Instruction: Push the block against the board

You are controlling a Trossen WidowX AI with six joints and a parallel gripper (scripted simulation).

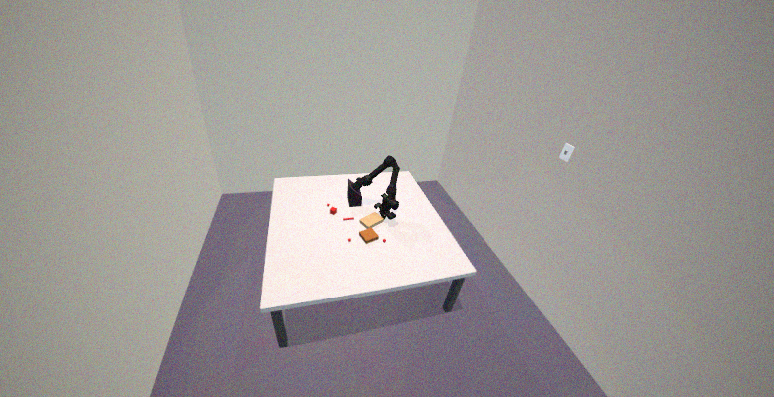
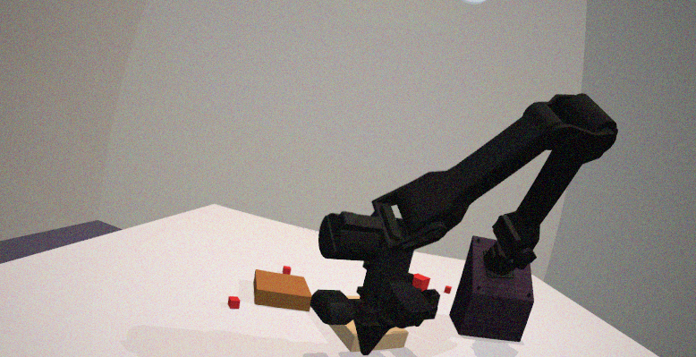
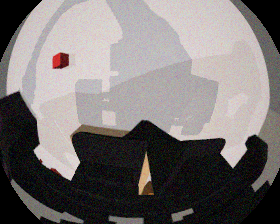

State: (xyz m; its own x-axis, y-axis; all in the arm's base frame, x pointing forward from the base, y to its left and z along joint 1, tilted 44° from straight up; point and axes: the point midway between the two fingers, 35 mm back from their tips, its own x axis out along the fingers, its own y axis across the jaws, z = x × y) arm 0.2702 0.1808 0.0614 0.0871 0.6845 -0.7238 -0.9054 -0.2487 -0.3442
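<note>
Right now the tan board is 10 mm ahead of my gripper tip, 100 mm to the right of it and 10 mm above it. Also, from my gripper tip: red rod (60 mm behind, 260 mm to the right); orange square block (160 mm ahead, 160 mm to the right, 10 mm above).
</note>
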